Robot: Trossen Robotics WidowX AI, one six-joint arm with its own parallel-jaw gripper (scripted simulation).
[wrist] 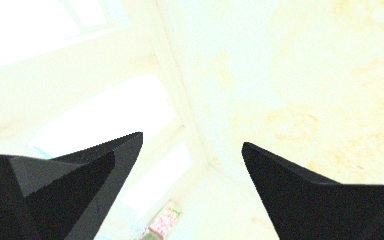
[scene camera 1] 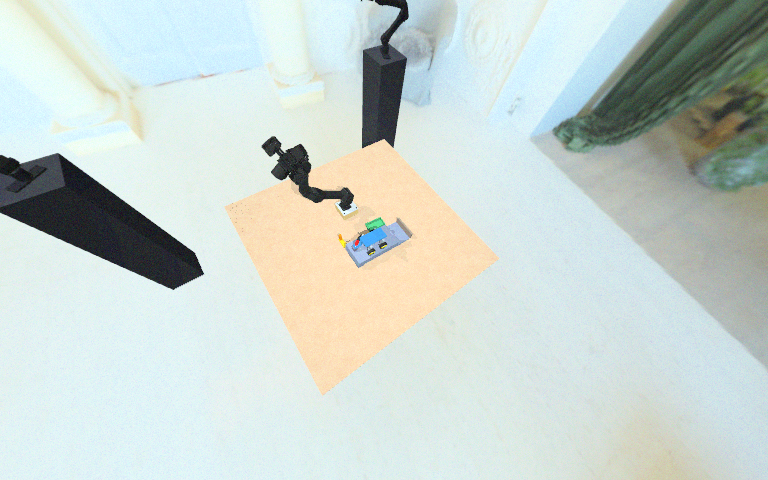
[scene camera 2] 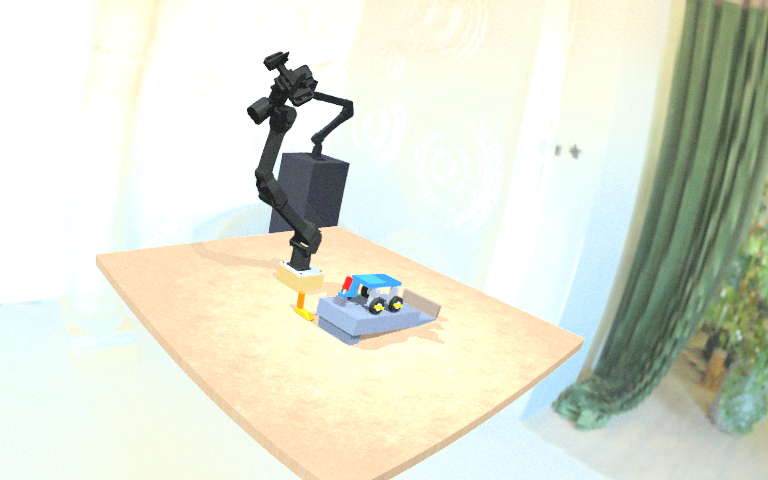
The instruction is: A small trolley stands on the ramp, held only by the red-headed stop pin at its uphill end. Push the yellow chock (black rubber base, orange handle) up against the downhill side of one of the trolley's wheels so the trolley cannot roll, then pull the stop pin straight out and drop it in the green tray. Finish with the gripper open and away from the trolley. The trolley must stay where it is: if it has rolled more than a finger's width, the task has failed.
Labels:
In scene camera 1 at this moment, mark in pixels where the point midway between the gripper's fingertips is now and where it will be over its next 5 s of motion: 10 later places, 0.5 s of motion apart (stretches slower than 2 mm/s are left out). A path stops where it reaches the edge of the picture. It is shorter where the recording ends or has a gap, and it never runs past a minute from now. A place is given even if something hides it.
My gripper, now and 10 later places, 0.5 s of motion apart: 281, 165; 294, 138; 319, 120; 354, 120; 380, 146; 389, 188; 377, 222; 357, 237; 342, 235; 339, 230; 339, 233

